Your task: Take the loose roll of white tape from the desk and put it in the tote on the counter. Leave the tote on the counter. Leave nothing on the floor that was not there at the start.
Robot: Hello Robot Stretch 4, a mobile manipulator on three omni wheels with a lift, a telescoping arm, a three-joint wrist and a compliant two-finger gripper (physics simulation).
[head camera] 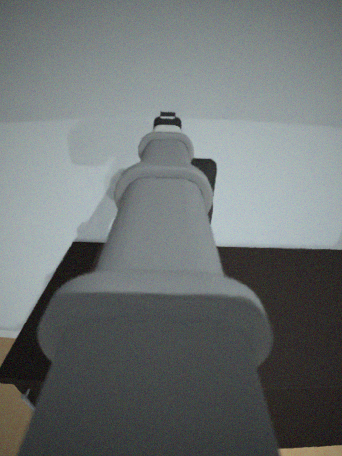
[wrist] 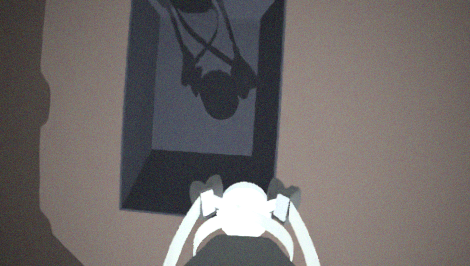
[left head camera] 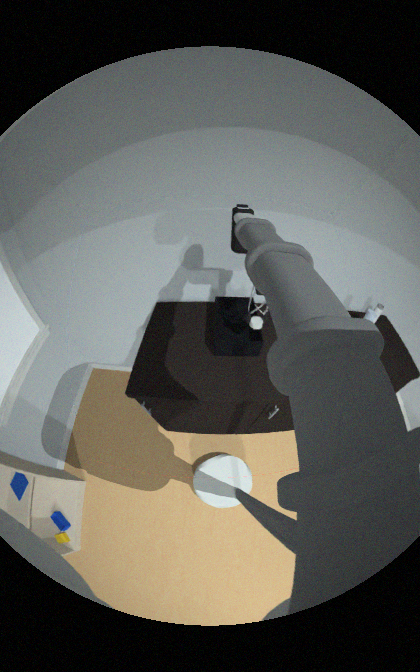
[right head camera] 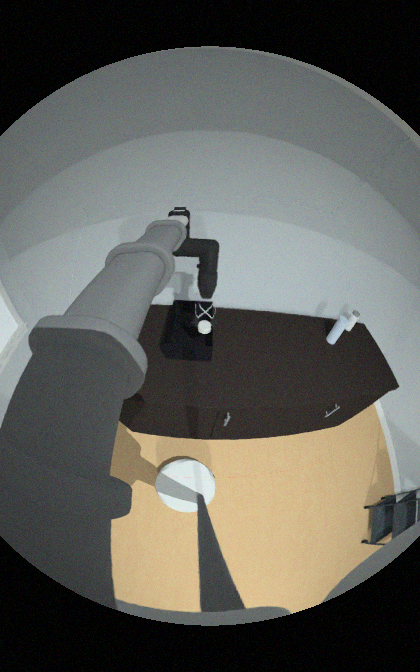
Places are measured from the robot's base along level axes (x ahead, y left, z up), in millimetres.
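Pixels of known places: gripper, fingertip midpoint: (wrist: 245, 190).
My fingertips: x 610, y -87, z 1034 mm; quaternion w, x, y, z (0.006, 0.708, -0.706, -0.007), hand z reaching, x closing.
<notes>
Behind a point stands the place of what it marks.
The dark tote (left head camera: 235, 349) (right head camera: 187, 353) (wrist: 138, 115) @[x 684, y 71, z 942 mm] stands upright on the dark brown counter (head camera: 305, 300) @[x 627, y -510, z 883 mm] (left head camera: 150, 350) (right head camera: 280, 365) (wrist: 375, 125) @[x 688, y -297, z 883 mm], near the wall. My gripper (left head camera: 256, 319) (right head camera: 204, 321) (wrist: 245, 190) @[x 610, y -87, z 1034 mm], pointing down, is shut on the roll of white tape (left head camera: 256, 324) (right head camera: 204, 328) (wrist: 244, 215). In both side head views the roll shows over the tote's right part. In the wrist view it shows over the tote's near end, right of its middle, and the gripper's shadow falls inside. Exact height is unclear. The arm hides gripper and tote in the head camera view.
A pale blue cylinder (right head camera: 336, 331) and a white one (right head camera: 353, 320) stand at the counter's right end. The wall is close behind the tote. A round white object (left head camera: 220, 500) (right head camera: 175, 502) is in front of the counter. A pale surface (left head camera: 52, 492) with blue and yellow things is at lower left.
</notes>
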